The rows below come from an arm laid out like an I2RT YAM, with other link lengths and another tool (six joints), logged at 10 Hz.
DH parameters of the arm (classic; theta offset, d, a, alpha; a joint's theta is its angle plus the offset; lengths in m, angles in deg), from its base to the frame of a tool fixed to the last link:
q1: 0 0.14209 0.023 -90
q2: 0 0 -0.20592 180
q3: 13.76 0 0.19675 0
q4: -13.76 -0.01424 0.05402 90
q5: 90 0.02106 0 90
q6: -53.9 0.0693 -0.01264 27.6
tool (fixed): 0 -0.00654 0 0
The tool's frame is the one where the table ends.
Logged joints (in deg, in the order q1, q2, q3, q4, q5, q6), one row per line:
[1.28, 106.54, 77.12, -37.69, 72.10, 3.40]
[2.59, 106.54, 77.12, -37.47, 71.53, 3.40]
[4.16, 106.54, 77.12, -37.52, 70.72, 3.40]
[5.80, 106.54, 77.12, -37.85, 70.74, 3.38]
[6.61, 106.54, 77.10, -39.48, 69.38, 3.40]
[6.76, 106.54, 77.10, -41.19, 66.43, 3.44]
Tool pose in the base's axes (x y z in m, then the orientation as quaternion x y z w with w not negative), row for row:
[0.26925, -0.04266, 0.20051, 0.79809, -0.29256, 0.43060, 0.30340]
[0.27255, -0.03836, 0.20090, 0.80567, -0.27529, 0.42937, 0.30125]
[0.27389, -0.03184, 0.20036, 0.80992, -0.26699, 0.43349, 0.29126]
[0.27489, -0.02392, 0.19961, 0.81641, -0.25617, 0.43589, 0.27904]
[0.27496, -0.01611, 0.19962, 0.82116, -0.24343, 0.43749, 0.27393]
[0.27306, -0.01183, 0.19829, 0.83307, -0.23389, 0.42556, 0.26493]
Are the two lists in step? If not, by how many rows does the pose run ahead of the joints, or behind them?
The pose runs 1 row behind the joints: the pose in row i belongs to the joints in row i - 1.
